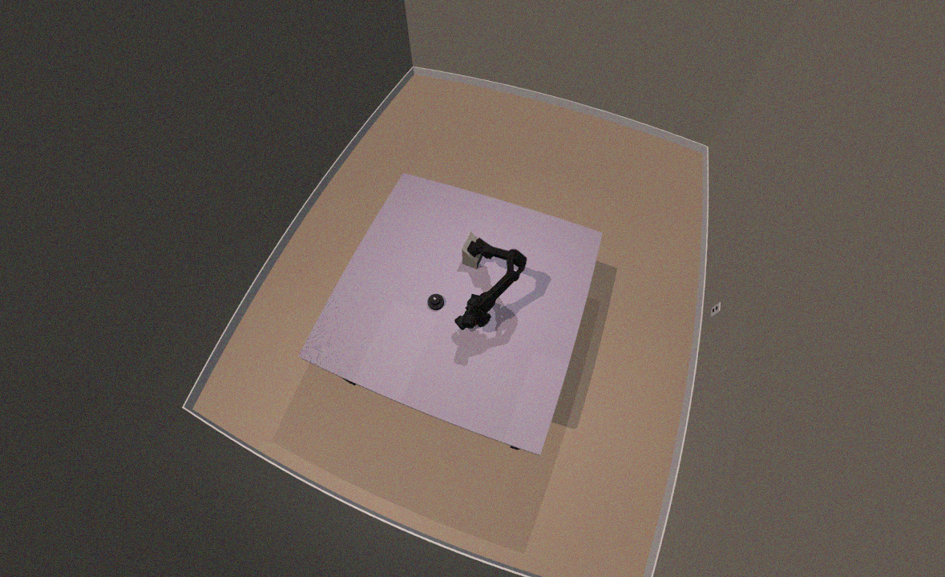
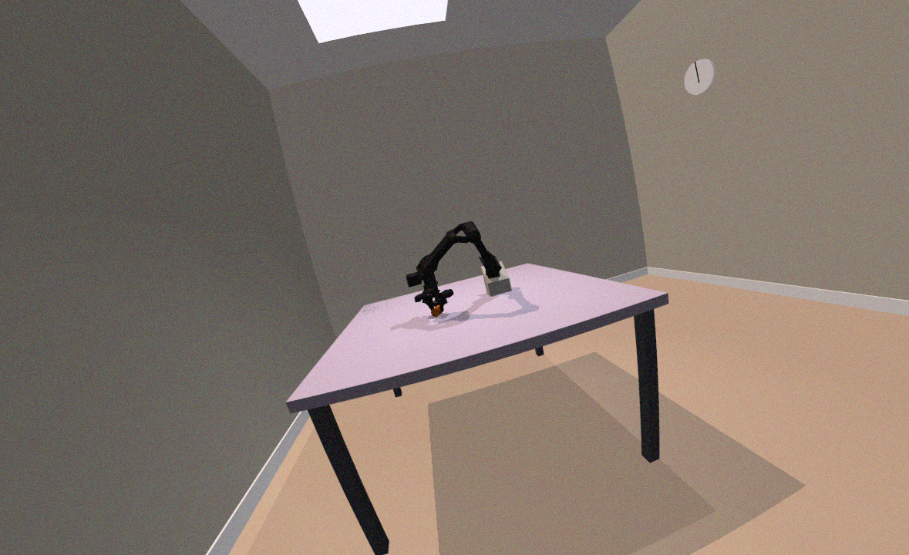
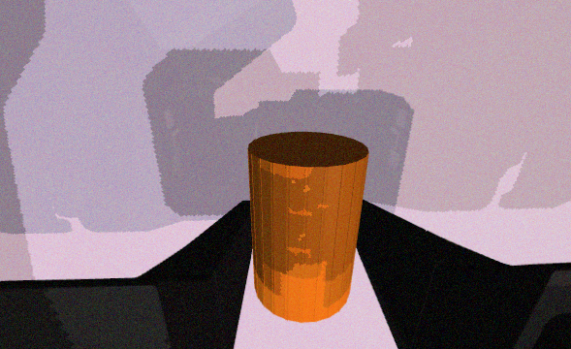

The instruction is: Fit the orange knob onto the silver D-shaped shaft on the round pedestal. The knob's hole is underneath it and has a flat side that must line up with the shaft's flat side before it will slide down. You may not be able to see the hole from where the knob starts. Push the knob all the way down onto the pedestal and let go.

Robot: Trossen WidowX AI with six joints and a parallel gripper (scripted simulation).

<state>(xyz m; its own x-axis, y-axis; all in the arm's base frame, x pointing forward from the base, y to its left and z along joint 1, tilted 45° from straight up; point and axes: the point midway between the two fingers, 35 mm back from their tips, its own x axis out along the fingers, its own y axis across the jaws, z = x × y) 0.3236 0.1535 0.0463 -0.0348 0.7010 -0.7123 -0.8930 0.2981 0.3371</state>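
The orange knob is 1 cm to the left of my gripper tip, 1 cm ahead of it and 1 cm above it. The rest, counted from my gripper tip: dark round pedestal (22 cm to the right, 2 cm above, 1 cm behind).
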